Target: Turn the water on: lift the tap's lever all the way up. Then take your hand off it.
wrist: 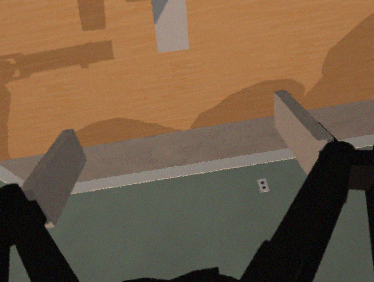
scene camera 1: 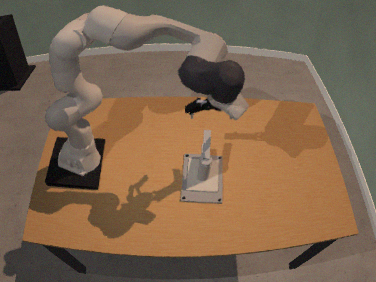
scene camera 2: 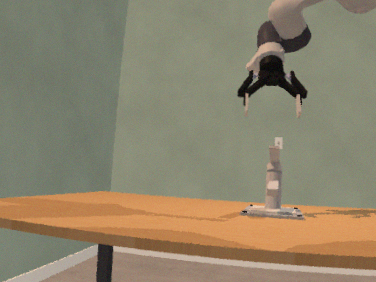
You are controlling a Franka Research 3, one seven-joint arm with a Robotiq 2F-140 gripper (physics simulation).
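Note:
The tap's pale grey body [scene camera 1: 204, 172] [scene camera 2: 273, 196] stands upright on its base plate [scene camera 1: 201, 198]. Its lever [scene camera 1: 206, 142] [scene camera 2: 274, 154] [wrist: 173, 30] extends toward the back of the table and slants up, its end above the top of the body in the second scene view. In the wrist view part of the lever shows at the top edge. My gripper [scene camera 2: 272, 114] [wrist: 175, 127] is wide open and empty. It hangs above and behind the lever, apart from it. In the first scene view the gripper is seen partly edge-on.
The wooden table [scene camera 1: 280, 200] [scene camera 2: 165, 220] bears the tap and, at its left in the first scene view, the arm's black base [scene camera 1: 75, 180]. A dark cabinet [scene camera 1: 11, 55] stands on the floor beyond the table. A wall socket [scene camera 2: 278, 143] [wrist: 263, 185] is on the green wall.

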